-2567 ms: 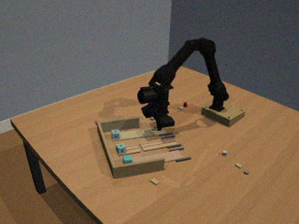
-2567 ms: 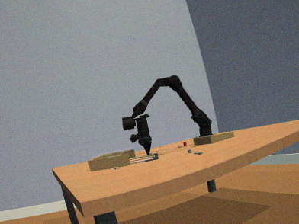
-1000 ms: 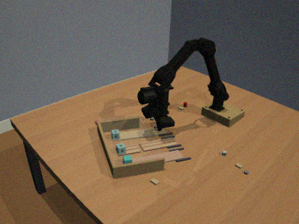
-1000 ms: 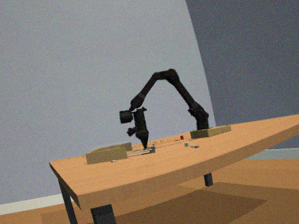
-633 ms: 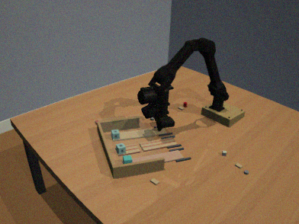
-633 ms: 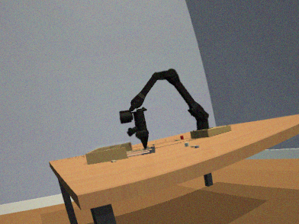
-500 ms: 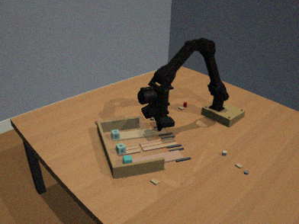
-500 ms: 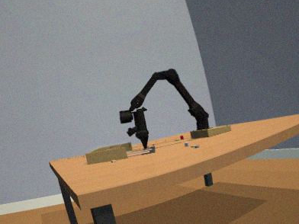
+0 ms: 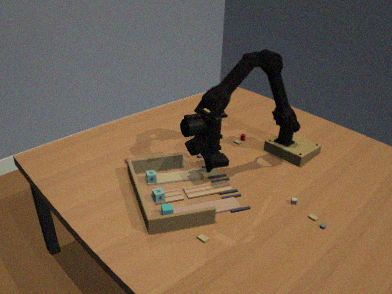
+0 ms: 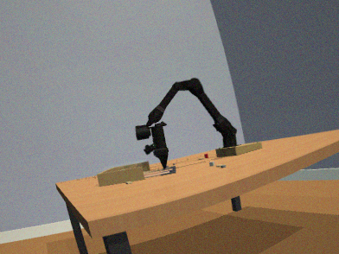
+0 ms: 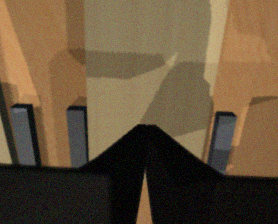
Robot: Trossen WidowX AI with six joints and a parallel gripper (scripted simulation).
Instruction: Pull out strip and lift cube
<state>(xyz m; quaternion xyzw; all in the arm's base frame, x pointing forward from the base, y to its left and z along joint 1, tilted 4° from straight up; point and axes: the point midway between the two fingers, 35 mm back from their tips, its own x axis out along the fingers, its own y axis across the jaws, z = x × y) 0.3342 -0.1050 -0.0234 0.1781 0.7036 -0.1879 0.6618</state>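
Right now the pale strip is 80 mm ahead of my gripper tip and 50 mm to the right of it. Round my gripper tip: red piece: 290 mm behind, 60 mm to the right, 10 mm above.
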